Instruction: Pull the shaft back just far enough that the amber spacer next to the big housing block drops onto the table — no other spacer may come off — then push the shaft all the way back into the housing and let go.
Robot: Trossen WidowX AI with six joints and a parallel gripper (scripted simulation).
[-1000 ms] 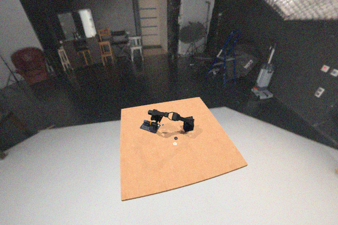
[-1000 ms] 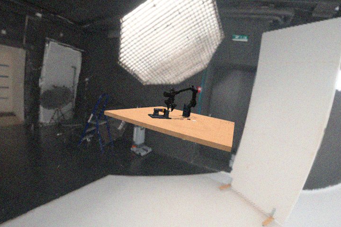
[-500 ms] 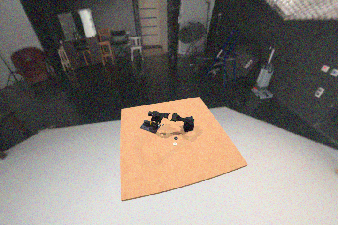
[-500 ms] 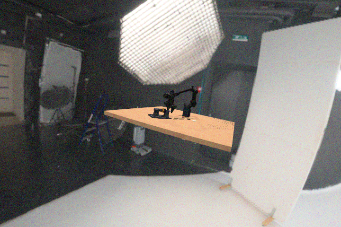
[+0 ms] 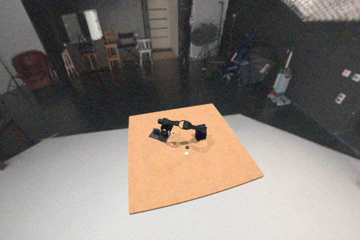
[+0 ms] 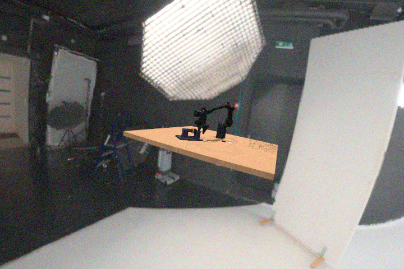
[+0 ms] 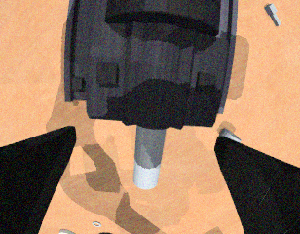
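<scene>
The light grey shaft lies 5 cm ahead of my gripper tip, 4 cm to the right of it and 2 cm above it. From my gripper tip the other things lie so: amber spacer 8 cm ahead, 6 cm to the right, 2 cm above; dark grey support block 10 cm ahead, 8 cm to the right, 2 cm below.
</scene>
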